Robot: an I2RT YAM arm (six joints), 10 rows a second.
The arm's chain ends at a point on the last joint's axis. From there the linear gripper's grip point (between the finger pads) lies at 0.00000 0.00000 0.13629 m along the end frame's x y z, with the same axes.
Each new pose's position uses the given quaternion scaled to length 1; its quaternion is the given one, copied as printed.
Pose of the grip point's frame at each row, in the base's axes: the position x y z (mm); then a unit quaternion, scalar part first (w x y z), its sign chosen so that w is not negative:
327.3 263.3 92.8 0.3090 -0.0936 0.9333 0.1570
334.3 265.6 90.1 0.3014 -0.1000 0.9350 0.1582
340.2 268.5 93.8 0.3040 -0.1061 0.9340 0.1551
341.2 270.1 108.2 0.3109 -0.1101 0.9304 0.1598
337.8 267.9 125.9 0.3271 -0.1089 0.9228 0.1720
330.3 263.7 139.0 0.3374 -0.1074 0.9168 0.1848
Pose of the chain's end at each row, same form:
252.7 215.5 196.3 0.3090 -0.0936 0.9333 0.1570
261.8 217.1 194.8 0.3014 -0.1000 0.9350 0.1582
267.3 220.2 198.3 0.3040 -0.1061 0.9340 0.1551
267.1 220.2 211.2 0.3109 -0.1101 0.9304 0.1598
260.6 214.9 225.0 0.3271 -0.1089 0.9228 0.1720
251.4 207.6 235.0 0.3374 -0.1074 0.9168 0.1848

